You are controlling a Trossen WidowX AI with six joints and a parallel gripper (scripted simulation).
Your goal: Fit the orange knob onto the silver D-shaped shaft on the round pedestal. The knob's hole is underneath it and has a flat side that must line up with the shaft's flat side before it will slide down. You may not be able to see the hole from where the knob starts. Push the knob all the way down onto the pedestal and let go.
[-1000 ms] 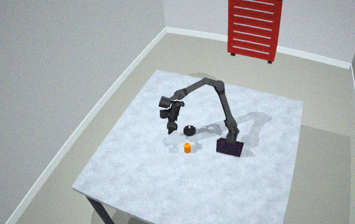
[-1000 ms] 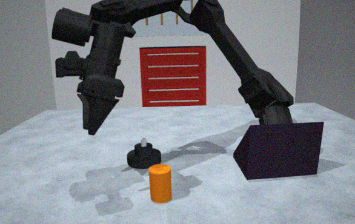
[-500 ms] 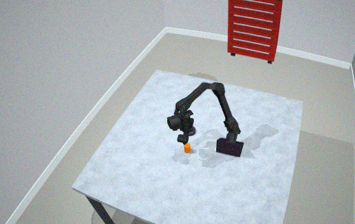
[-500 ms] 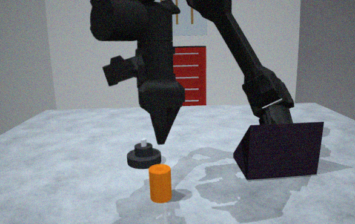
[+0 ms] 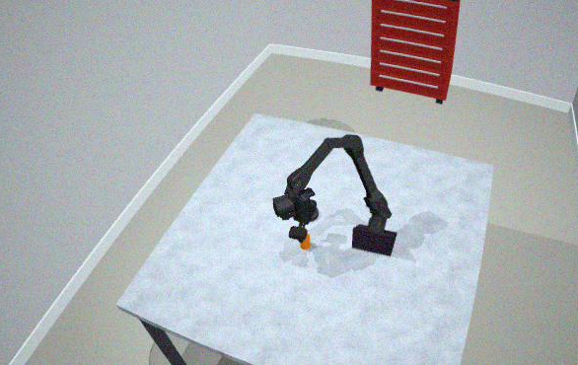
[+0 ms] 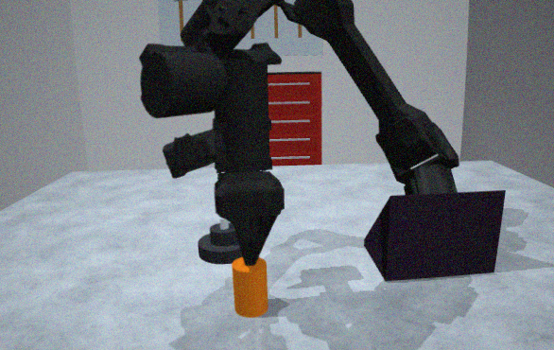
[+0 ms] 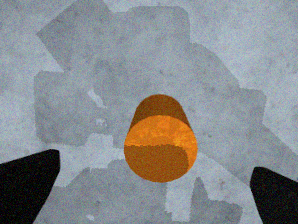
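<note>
My gripper tip is 4 cm above the orange knob. The rest, counted from my gripper tip: round dark pedestal 17 cm to the right, 5 cm below, 3 cm ahead.
</note>
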